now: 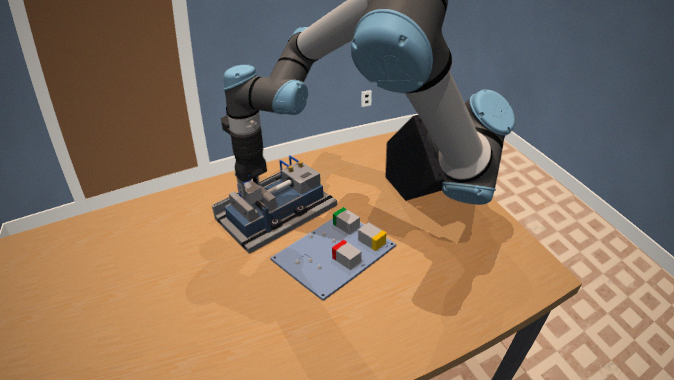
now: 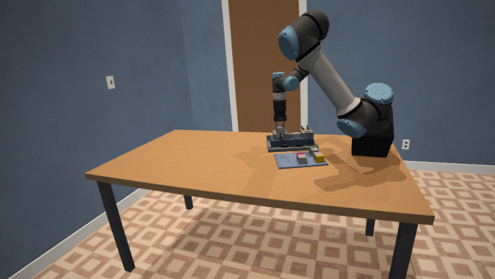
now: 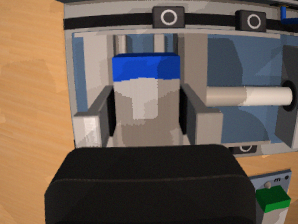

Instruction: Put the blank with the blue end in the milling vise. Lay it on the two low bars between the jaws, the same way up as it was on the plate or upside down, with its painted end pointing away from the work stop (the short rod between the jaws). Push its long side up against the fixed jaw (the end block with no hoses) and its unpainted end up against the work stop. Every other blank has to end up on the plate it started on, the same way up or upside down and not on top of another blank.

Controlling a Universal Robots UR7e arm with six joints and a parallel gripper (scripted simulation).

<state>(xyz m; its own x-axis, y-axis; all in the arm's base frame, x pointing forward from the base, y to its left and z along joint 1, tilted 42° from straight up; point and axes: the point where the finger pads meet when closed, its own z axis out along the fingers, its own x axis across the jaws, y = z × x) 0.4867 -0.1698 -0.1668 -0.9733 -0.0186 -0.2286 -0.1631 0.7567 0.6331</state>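
My hand is 30 mm short of the fixed jaw, 10 mm to the right of it and 50 mm above it. The rest, counted from my hand: work stop: 10 mm behind, 50 mm to the left, 40 mm below; then pale rod: 80 mm behind, 10 mm to the right, 50 mm below; then blue-ended blank: 20 mm below.
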